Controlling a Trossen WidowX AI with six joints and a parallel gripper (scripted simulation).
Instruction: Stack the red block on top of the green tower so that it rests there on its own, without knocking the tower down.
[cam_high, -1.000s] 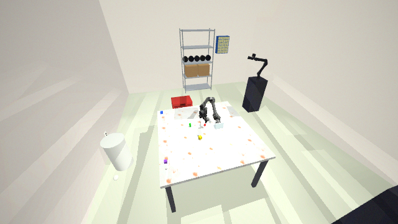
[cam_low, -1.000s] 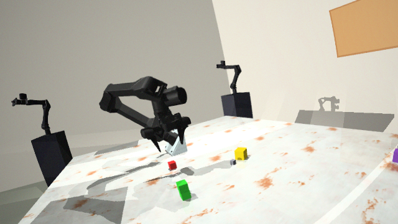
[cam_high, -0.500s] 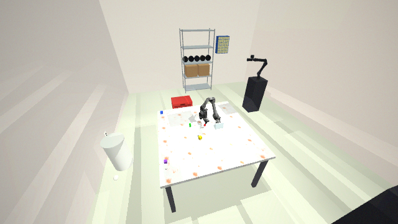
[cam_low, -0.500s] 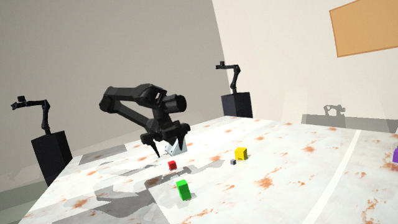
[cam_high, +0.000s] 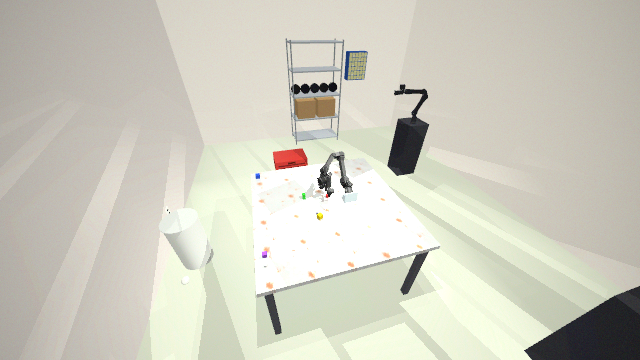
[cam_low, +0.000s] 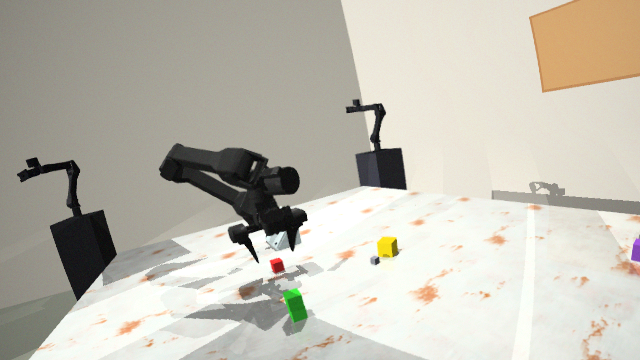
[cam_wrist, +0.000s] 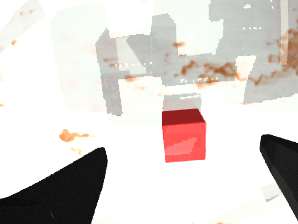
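My gripper tip is now 2 cm above the small red block. The rest, counted from my gripper tip: tiny grey cube: 14 cm ahead, 18 cm to the left, 3 cm below; yellow block: 13 cm ahead, 24 cm to the left, 2 cm below; purple block: 59 cm ahead, 49 cm to the left, 2 cm below.
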